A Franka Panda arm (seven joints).
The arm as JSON. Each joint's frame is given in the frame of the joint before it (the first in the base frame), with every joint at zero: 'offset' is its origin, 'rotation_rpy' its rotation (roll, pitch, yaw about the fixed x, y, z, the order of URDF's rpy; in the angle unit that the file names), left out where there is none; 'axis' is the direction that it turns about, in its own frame. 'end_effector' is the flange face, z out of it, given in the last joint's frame.
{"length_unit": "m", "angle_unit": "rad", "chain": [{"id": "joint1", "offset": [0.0, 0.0, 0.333], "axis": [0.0, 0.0, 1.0]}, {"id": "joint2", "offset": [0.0, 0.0, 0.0], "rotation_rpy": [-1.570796, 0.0, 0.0], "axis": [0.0, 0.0, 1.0]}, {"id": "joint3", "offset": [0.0, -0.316, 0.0], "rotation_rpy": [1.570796, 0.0, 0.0], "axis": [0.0, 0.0, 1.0]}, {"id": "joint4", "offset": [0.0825, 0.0, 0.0], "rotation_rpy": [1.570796, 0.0, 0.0], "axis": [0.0, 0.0, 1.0]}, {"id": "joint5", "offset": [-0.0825, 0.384, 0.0], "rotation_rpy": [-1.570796, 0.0, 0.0], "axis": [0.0, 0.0, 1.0]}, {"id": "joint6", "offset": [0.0, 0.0, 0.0], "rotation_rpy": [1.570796, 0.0, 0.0], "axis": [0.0, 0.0, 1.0]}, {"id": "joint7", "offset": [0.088, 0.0, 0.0], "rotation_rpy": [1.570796, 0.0, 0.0], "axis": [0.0, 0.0, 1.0]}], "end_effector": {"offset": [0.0, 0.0, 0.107]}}
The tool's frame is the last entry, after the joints.
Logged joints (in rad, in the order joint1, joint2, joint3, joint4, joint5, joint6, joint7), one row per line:
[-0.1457, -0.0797, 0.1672, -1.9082, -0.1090, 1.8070, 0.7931]
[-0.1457, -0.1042, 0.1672, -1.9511, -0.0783, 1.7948, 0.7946]
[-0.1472, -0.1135, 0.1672, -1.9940, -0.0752, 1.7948, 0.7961]
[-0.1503, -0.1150, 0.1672, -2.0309, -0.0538, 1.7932, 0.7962]
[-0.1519, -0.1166, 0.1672, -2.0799, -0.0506, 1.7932, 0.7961]
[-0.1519, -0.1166, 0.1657, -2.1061, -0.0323, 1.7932, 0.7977]
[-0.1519, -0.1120, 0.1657, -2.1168, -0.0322, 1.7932, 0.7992]
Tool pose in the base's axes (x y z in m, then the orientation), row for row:
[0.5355, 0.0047, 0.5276, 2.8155, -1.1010, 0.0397]
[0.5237, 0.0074, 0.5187, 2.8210, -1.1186, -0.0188]
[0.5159, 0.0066, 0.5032, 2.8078, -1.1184, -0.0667]
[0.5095, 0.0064, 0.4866, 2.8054, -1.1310, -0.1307]
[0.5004, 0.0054, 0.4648, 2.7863, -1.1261, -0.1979]
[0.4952, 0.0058, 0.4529, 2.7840, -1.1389, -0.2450]
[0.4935, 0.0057, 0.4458, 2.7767, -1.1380, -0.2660]
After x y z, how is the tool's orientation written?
As a rotation vector, in radians.
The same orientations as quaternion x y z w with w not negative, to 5 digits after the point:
[0.92962, -0.36353, 0.01311, 0.05907]
[0.92824, -0.36807, -0.00619, 0.05340]
[0.92716, -0.36930, -0.02202, 0.05922]
[0.92510, -0.37295, -0.04310, 0.05695]
[0.92319, -0.37311, -0.06557, 0.06487]
[0.92073, -0.37666, -0.08103, 0.06180]
[0.91977, -0.37696, -0.08811, 0.06444]

